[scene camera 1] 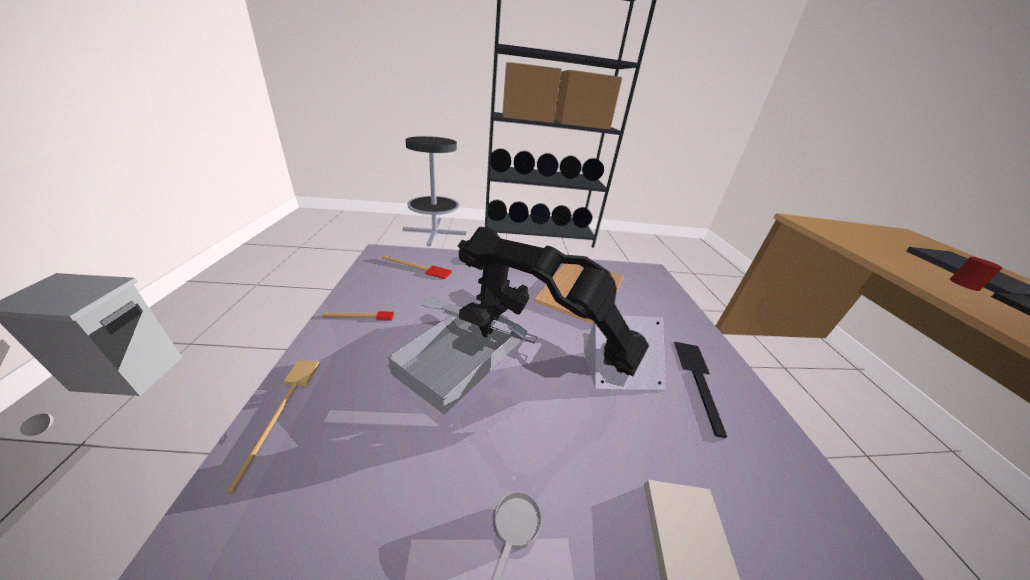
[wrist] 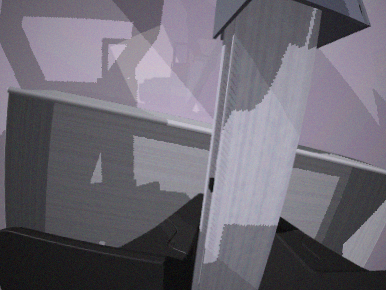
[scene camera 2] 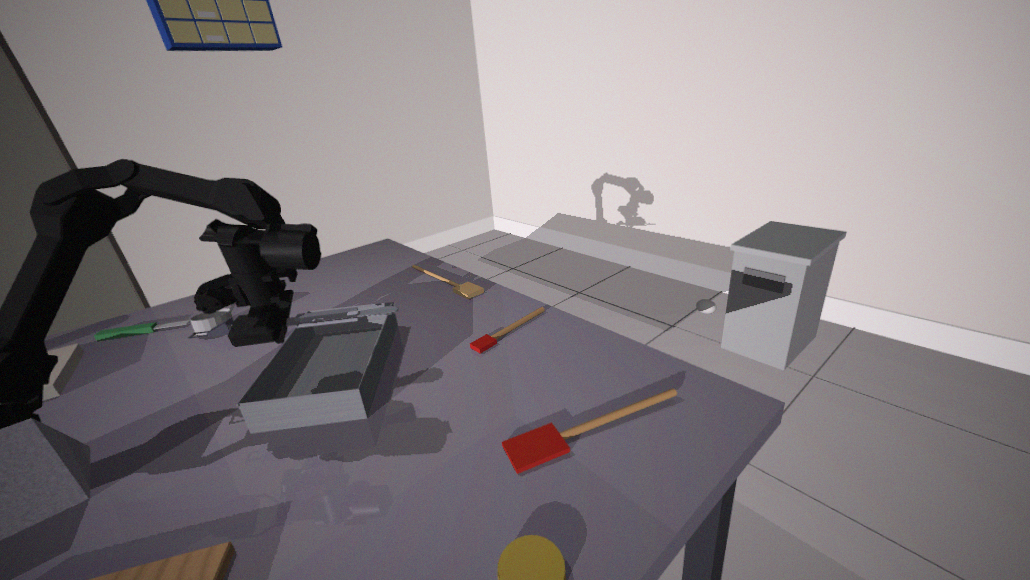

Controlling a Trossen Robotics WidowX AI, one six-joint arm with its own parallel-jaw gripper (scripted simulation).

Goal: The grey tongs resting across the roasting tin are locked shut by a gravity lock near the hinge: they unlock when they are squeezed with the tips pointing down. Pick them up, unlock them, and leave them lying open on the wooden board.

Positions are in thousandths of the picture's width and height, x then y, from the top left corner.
Labels:
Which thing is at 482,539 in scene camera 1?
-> My gripper.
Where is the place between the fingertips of my gripper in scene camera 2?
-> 274,584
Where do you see a grey roasting tin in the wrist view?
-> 234,588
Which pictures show the black spatula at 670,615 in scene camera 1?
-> Scene camera 1 only.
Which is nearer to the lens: the wooden spatula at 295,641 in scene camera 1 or the black spatula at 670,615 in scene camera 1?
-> The wooden spatula.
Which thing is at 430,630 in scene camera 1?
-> A grey roasting tin.

